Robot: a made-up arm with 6 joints.
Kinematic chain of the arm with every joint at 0, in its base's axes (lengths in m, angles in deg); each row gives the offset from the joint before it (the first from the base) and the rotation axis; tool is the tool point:
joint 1: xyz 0 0 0.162 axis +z
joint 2: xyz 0 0.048 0 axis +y
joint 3: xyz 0 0 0.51 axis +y
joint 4: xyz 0 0 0.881 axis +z
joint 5: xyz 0 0 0 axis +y
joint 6: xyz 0 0 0.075 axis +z
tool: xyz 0 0 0
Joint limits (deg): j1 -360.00..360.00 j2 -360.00..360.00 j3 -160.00..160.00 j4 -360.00..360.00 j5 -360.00..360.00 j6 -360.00..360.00
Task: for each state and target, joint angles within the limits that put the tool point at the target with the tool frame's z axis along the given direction. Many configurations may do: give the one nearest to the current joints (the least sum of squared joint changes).
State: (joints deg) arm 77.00 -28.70 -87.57 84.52 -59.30 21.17
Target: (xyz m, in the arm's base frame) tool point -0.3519 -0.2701 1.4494 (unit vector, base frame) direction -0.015 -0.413 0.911
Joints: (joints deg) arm 40.78 10.16 -45.68 134.76 -25.25 21.17
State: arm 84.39 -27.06 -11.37 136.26 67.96 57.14
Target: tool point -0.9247 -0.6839 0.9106 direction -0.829 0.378 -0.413
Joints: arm 42.01 -39.81 -24.08 122.41 81.71 57.14
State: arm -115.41 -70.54 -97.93 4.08 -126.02 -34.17
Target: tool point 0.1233 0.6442 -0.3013 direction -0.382 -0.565 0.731
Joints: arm -98.57 -52.41 -107.86 41.43 -153.66 -34.17
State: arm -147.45 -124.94 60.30 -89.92 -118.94 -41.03
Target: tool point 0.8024 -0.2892 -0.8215 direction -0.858 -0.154 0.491
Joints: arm -194.74 -152.54 22.41 -69.94 -157.00 -41.03
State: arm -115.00 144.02 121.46 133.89 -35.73 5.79
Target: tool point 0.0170 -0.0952 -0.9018 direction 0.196 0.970 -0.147
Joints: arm -105.82 115.99 83.74 175.07 -61.88 5.79
